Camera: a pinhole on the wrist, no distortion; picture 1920 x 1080 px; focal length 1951.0 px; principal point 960.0 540.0 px. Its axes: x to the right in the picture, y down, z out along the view. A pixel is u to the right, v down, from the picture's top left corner.
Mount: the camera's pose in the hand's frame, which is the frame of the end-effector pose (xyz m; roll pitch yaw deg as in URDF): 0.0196 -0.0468 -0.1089 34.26 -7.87 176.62
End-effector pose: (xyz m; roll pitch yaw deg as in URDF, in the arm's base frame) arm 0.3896 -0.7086 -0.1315 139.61 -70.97 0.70
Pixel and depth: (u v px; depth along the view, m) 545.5 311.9 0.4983
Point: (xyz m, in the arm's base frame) 0.4727 -1.0782 0.0482
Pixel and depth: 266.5 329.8 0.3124
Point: 0.4392 -0.8940 0.0364
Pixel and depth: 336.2 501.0 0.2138
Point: 0.4247 -0.7979 -0.0180
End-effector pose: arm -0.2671 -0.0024 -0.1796 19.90 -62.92 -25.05
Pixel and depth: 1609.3 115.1 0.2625
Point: -0.3385 0.1558 -0.1460
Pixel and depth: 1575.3 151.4 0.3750
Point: -0.4129 0.2399 -0.1098
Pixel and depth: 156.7 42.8 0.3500
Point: -0.2515 0.1709 0.0874
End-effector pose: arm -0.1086 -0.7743 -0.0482 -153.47 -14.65 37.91
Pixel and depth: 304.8 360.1 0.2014
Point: 0.0249 -0.7365 -0.0836
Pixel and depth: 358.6 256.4 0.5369
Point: 0.2599 -0.6851 -0.3439
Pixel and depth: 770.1 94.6 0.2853
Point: 0.0544 -0.7855 -0.1703
